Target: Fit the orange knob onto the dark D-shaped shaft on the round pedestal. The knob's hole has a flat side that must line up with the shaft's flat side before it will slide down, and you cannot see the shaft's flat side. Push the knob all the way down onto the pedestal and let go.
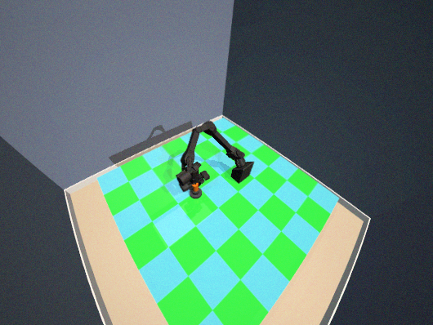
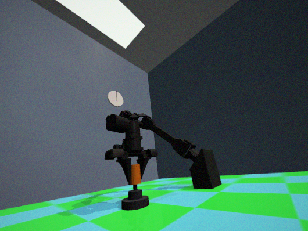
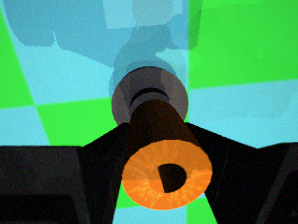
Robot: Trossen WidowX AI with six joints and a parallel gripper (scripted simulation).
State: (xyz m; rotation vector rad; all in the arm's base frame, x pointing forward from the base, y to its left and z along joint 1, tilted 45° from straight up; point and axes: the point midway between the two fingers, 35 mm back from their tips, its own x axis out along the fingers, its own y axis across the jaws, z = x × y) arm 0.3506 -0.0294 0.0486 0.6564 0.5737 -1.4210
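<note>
My gripper tip is 20 mm below the orange knob. From my gripper tip the other things lie so: pedestal 40 mm below.
</note>
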